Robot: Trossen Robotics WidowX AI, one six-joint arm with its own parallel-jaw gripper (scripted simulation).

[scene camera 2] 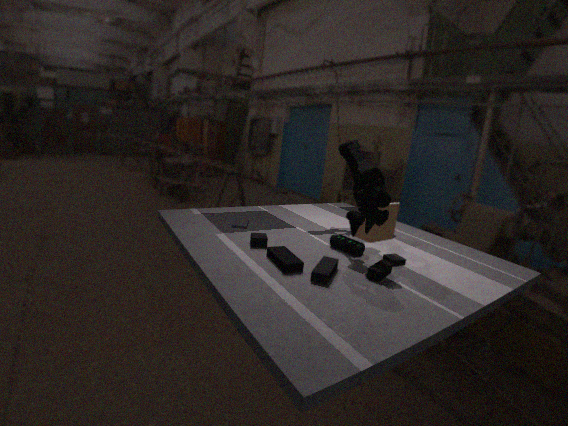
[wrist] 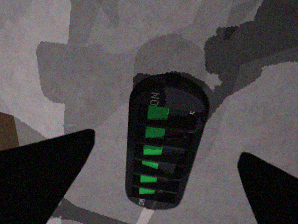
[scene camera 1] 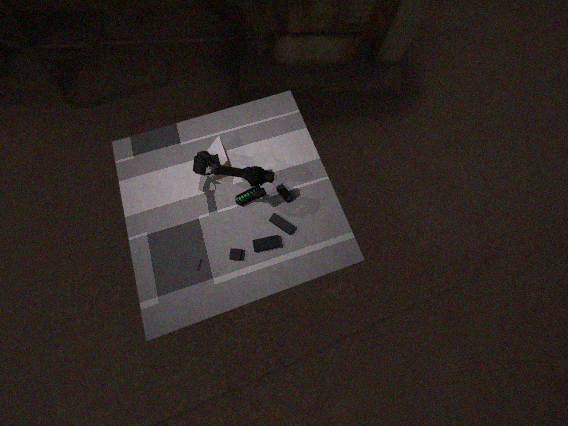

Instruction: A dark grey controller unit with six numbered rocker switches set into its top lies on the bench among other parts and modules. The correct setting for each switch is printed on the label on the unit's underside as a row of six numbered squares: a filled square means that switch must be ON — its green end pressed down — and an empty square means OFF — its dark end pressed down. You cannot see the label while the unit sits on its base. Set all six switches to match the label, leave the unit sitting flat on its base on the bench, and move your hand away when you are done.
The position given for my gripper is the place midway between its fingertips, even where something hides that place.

Observation:
My gripper (scene camera 2: 359, 234) is open and holds nothing.
My gripper is seen too in the wrist view (wrist: 165, 147).

